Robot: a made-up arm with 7 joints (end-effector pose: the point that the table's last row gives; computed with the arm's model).
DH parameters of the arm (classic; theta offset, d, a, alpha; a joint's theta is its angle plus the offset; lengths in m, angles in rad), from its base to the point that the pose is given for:
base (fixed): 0 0 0 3.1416
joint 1: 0 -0.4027 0 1.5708
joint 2: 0 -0.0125 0 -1.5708
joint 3: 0 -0.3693 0 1.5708
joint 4: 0 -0.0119 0 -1.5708
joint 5: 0 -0.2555 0 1.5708
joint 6: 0 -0.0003 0 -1.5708
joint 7: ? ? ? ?
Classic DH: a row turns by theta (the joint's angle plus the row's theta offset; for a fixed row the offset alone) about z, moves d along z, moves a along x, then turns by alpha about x.
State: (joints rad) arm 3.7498 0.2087 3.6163 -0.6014 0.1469 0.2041 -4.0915
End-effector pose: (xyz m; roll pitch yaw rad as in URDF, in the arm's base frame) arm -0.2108 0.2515 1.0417 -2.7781 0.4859 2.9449
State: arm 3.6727 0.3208 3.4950 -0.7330 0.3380 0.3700 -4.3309
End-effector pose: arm -0.3237 0.2622 0.9718 -2.7031 0.5916 -2.9973
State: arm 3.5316 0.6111 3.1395 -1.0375 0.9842 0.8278 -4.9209
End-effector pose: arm -0.5381 0.1413 0.7277 -2.1092 0.8073 -1.6516
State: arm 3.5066 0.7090 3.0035 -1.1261 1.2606 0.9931 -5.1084
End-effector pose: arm -0.5566 0.0708 0.6399 -1.8095 0.7182 -1.0660
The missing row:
joint 7: 0 -0.1203 0 0
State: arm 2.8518 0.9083 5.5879 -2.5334 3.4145 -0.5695 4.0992
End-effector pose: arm -0.0369 0.1959 0.6115 -1.8115 0.2070 2.6032
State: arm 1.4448 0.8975 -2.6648 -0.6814 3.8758 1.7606 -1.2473
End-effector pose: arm -0.1084 -0.5042 0.5865 0.6163 0.9832 0.3484
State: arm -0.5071 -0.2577 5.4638 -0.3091 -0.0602 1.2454 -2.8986
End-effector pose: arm -0.1370 -0.0787 1.0684 -2.6556 -0.6537 -2.2755
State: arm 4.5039 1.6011 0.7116 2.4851 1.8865 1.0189 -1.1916
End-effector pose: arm 0.2059 0.1801 0.3034 2.0463 -1.2708 -2.0746
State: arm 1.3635 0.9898 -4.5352 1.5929 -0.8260 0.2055 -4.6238
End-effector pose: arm -0.3199 -0.3277 0.6416 1.5013 -0.2409 1.6468
